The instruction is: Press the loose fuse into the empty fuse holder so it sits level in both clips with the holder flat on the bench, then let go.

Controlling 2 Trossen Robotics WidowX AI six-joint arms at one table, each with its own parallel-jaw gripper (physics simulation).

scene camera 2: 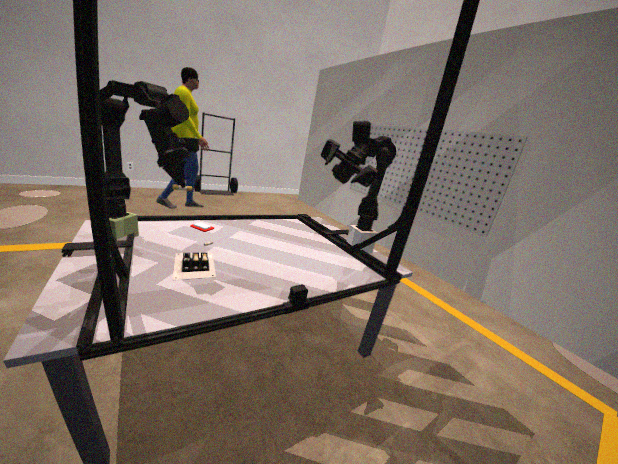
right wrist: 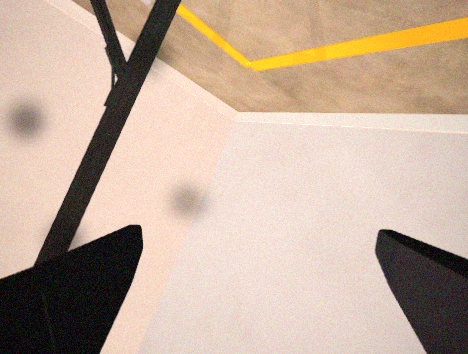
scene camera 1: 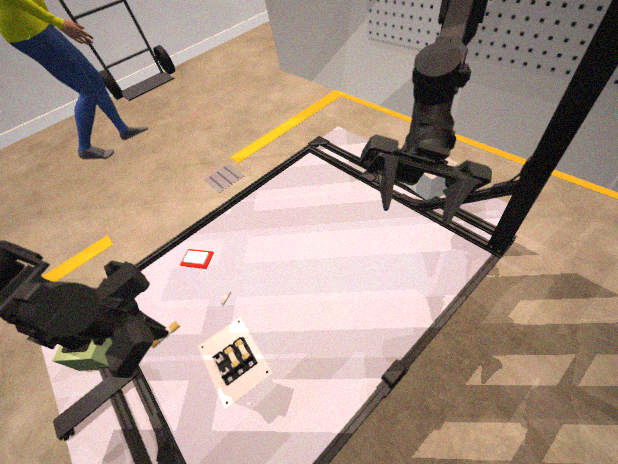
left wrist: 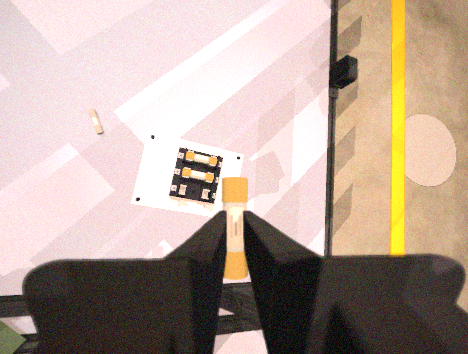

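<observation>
The left gripper is shut on the loose fuse, a white tube with orange-gold end caps, and holds it high above the table. In the left wrist view the fuse points along the fingers. The fuse holder is a black block on a white plate lying on the table. Two of its slots hold fuses; the third, at the lower side in the left wrist view, shows bare clips. The right gripper is open and empty, far from the holder.
A small beige piece lies beside the holder plate. A red and white box lies farther back. A green block is by the left arm's base. Black frame rails edge the table.
</observation>
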